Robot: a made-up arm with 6 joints. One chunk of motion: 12 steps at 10 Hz.
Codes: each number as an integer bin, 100 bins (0 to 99) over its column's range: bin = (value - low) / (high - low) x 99, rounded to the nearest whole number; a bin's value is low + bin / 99 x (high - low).
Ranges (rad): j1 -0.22..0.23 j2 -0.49..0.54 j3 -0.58..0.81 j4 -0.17..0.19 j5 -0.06..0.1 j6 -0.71..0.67
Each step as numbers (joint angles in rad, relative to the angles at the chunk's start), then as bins.
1 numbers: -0.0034 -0.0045 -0.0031 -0.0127 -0.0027 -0.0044
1 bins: 48 47 41 43 35 51
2 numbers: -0.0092 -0.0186 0.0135 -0.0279 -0.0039 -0.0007
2 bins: 46 45 42 39 35 51
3 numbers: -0.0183 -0.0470 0.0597 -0.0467 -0.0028 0.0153
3 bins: 44 43 46 34 35 52
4 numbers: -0.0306 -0.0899 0.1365 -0.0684 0.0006 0.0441
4 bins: 42 38 51 28 37 54
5 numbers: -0.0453 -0.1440 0.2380 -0.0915 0.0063 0.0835
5 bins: 38 33 58 22 41 57
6 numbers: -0.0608 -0.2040 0.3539 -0.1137 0.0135 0.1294
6 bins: 35 27 67 15 45 60
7 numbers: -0.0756 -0.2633 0.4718 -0.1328 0.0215 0.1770
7 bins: 32 22 75 10 50 64
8 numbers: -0.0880 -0.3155 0.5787 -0.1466 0.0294 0.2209
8 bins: 29 17 83 6 55 67
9 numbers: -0.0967 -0.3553 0.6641 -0.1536 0.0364 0.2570
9 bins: 27 13 89 5 60 69
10 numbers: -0.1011 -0.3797 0.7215 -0.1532 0.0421 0.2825
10 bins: 26 11 93 5 63 71
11 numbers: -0.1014 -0.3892 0.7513 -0.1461 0.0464 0.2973
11 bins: 26 10 95 7 66 72
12 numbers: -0.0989 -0.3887 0.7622 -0.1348 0.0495 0.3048
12 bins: 27 10 96 10 68 73
